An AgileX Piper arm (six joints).
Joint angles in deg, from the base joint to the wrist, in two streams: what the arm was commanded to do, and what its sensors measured. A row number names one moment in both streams.
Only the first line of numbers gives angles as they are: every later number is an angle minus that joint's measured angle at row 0.
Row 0, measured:
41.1, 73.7, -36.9, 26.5, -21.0, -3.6
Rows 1 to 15, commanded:
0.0, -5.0, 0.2, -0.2, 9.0, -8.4
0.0, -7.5, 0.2, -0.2, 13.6, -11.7
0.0, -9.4, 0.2, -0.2, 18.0, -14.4
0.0, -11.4, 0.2, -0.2, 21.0, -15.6
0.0, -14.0, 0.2, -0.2, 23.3, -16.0
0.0, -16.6, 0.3, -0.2, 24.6, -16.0
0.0, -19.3, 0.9, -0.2, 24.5, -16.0
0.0, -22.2, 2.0, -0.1, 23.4, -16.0
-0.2, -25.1, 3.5, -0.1, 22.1, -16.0
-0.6, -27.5, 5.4, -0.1, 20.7, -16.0
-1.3, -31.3, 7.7, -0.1, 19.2, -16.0
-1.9, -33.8, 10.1, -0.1, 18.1, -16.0
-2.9, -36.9, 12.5, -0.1, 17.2, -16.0
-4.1, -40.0, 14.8, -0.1, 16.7, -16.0
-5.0, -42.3, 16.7, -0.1, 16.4, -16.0
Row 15, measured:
-1.9, -33.2, 9.6, 0.1, 18.7, -15.4
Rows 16 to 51, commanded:
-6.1, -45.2, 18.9, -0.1, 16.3, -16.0
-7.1, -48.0, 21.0, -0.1, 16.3, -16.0
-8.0, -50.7, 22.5, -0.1, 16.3, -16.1
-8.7, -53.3, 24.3, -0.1, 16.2, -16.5
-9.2, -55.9, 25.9, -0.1, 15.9, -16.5
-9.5, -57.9, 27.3, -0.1, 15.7, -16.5
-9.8, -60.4, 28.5, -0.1, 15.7, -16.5
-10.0, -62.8, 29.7, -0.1, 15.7, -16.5
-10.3, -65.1, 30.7, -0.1, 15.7, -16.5
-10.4, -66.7, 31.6, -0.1, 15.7, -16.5
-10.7, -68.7, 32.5, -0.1, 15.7, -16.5
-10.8, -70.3, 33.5, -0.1, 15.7, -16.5
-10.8, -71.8, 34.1, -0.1, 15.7, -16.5
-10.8, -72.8, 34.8, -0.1, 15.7, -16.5
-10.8, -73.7, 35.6, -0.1, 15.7, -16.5
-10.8, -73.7, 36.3, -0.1, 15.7, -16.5
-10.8, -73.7, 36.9, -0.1, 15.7, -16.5
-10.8, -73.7, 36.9, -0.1, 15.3, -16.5
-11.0, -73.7, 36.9, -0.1, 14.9, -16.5
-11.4, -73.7, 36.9, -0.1, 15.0, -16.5
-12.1, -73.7, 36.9, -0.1, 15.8, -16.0
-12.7, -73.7, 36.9, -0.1, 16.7, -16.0
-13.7, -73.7, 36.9, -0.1, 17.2, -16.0
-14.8, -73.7, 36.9, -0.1, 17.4, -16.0
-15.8, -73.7, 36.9, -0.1, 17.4, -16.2
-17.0, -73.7, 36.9, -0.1, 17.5, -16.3
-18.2, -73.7, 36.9, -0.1, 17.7, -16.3
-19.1, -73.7, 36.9, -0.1, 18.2, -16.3
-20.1, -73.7, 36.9, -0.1, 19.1, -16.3
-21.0, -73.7, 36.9, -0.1, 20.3, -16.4
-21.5, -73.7, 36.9, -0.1, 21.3, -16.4
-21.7, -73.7, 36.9, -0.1, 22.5, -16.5
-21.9, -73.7, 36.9, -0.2, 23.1, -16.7
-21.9, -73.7, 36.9, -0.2, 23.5, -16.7
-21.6, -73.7, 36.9, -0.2, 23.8, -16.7
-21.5, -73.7, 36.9, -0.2, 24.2, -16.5
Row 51, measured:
-21.3, -73.3, 36.6, 0.2, 22.2, -15.9
